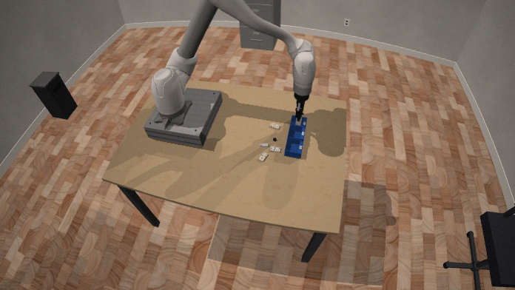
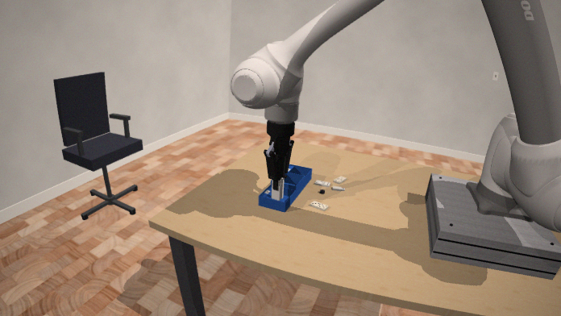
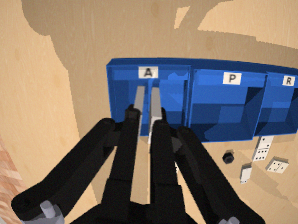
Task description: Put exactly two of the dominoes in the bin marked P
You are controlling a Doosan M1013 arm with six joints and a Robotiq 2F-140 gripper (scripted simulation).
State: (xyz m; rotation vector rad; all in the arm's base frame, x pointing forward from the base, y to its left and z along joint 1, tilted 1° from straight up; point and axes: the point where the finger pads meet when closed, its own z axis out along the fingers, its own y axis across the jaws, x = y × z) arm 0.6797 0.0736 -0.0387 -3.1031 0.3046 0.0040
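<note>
My gripper is now 120 mm past the domino, 30 mm to the left of it and 40 mm above it. Round my hand: white usb stick 160 mm behind, 160 mm to the right, 50 mm below; then small black nut 110 mm behind, 120 mm to the right, 50 mm below; then blue bin block 10 mm behind, 90 mm to the right, 30 mm below.
</note>
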